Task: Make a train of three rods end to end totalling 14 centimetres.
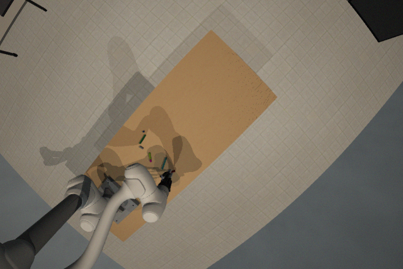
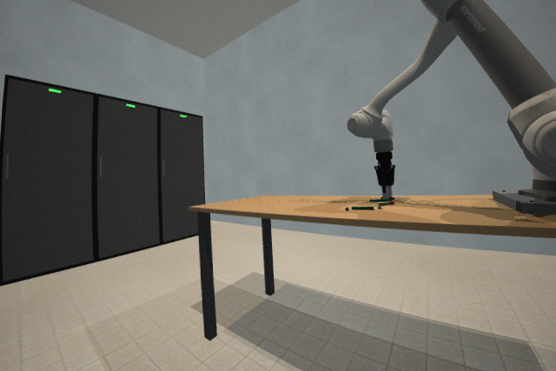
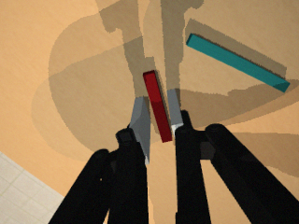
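My hand is 3 cm above the red rod. The rest, counted from my hand: turquoise rod (3 cm ahead, 8 cm to the left, 3 cm below); then magenta rod (2 cm behind, 17 cm to the left, 3 cm below); then lime rod (1 cm ahead, 20 cm to the left, 3 cm below).
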